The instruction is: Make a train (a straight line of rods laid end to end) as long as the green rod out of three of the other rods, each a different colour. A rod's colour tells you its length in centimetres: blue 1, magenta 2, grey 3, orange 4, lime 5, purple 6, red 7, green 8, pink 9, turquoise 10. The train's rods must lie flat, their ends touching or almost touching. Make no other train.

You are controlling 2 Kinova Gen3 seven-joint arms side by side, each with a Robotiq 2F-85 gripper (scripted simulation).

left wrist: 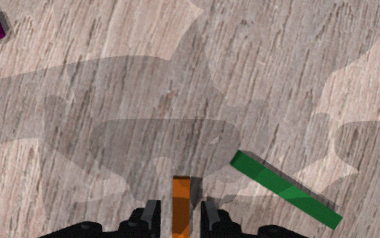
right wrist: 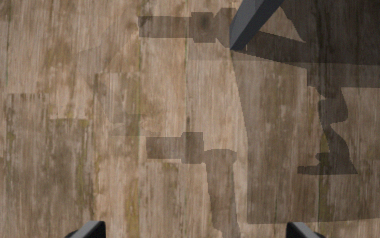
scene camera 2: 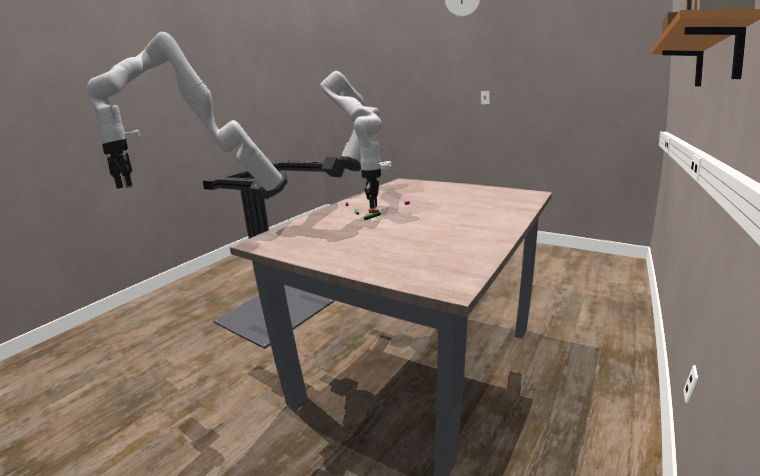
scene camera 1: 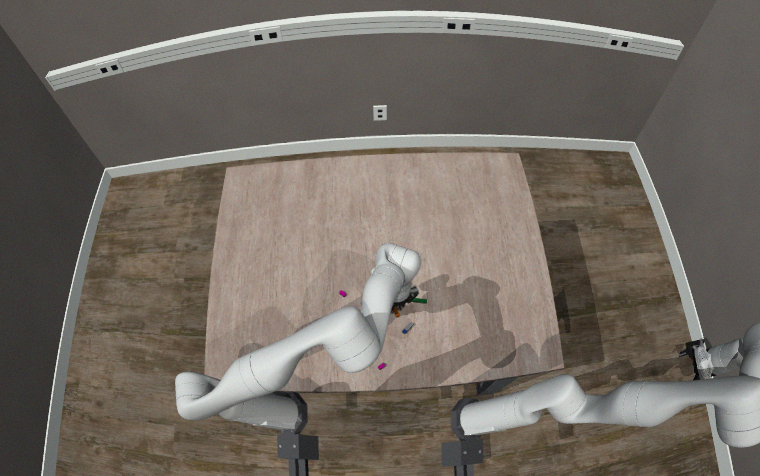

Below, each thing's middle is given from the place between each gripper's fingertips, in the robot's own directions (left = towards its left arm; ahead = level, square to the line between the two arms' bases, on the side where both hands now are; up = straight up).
Scene:
Now: the green rod (left wrist: pixel 242 162) 6 cm to the right of my left hand, 4 cm ahead of it and 3 cm below it.
Now: right hand (scene camera 2: pixel 124 187) 340 mm short of the green rod, 780 mm to the right of it and 280 mm above it.

